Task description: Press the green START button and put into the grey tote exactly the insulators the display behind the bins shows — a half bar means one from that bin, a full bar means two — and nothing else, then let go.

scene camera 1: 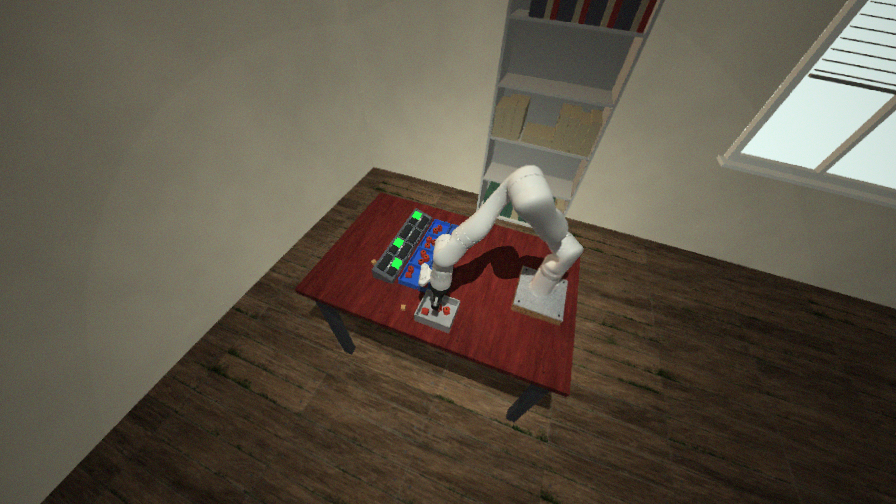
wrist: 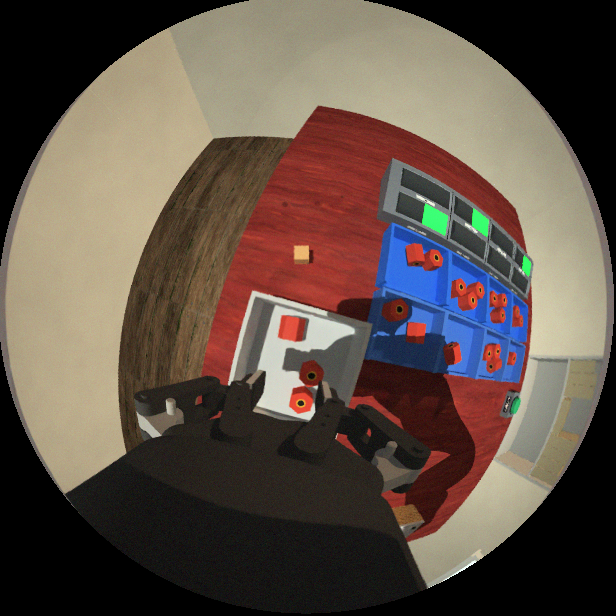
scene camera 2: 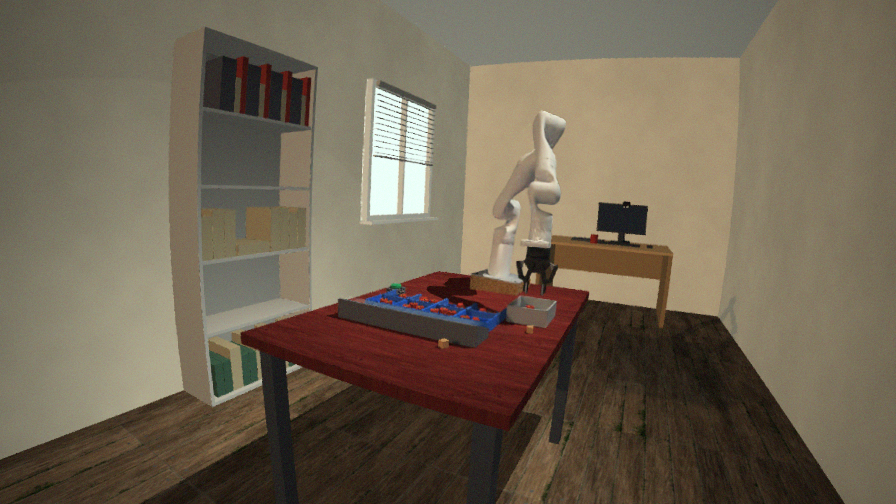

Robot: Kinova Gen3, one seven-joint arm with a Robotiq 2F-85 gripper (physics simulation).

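The grey tote sits on the red table and holds three red insulators: a square one and two round ones. My gripper hangs open and empty just above the tote; it also shows in scene camera 1 and scene camera 2. The blue bins hold several red insulators. The grey display behind them shows three green bars. The green START button sits at the bins' far end.
A small tan cube lies on the table left of the bins; another lies by the tote. The arm's base plate stands at the table's right. A bookshelf stands behind the table.
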